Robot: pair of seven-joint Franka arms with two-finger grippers.
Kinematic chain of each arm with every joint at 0, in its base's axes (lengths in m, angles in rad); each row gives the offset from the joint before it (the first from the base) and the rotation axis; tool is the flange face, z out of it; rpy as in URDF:
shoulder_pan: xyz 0 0 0.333 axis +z
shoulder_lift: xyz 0 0 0 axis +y
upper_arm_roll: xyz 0 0 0.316 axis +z
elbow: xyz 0.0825 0 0 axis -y
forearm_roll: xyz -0.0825 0 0.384 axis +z
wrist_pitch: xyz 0 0 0 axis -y
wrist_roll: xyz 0.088 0 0 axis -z
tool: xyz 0 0 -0.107 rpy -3.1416 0 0
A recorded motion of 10 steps. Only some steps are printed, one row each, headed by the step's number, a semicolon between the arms.
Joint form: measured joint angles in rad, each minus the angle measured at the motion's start. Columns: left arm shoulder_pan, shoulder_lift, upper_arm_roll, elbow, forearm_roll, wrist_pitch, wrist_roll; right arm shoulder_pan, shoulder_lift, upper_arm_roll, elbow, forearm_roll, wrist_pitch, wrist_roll.
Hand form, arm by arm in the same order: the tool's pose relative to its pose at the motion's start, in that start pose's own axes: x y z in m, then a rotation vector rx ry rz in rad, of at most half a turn. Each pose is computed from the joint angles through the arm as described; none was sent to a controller.
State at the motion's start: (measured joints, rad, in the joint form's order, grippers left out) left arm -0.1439 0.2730 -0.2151 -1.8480 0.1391 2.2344 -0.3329; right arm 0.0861 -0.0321 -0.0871 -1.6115 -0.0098 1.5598 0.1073
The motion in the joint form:
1: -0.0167 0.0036 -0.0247 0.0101 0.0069 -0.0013 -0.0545; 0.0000 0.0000 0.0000 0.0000 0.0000 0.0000 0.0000
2: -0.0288 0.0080 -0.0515 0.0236 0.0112 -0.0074 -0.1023; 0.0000 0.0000 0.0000 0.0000 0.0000 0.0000 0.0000
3: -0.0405 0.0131 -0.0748 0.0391 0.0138 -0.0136 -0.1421; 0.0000 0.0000 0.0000 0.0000 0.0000 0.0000 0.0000
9: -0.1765 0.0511 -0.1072 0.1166 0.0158 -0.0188 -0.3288; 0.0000 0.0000 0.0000 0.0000 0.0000 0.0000 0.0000
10: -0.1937 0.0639 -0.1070 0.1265 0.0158 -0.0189 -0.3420; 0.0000 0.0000 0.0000 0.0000 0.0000 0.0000 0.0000
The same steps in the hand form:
1: -0.0038 0.0244 -0.0043 -0.0091 0.0069 -0.0121; 0.0000 0.0000 0.0000 0.0000 0.0000 0.0000
2: -0.0076 0.0471 -0.0094 -0.0200 0.0105 -0.0223; 0.0000 0.0000 0.0000 0.0000 0.0000 0.0000
3: -0.0109 0.0674 -0.0149 -0.0316 0.0142 -0.0296; 0.0000 0.0000 0.0000 0.0000 0.0000 0.0000
9: -0.0361 0.1688 -0.0348 -0.0905 0.0324 -0.0618; 0.0000 0.0000 0.0000 0.0000 0.0000 0.0000
10: -0.0392 0.1794 -0.0321 -0.0949 0.0272 -0.0596; 0.0000 0.0000 0.0000 0.0000 0.0000 0.0000

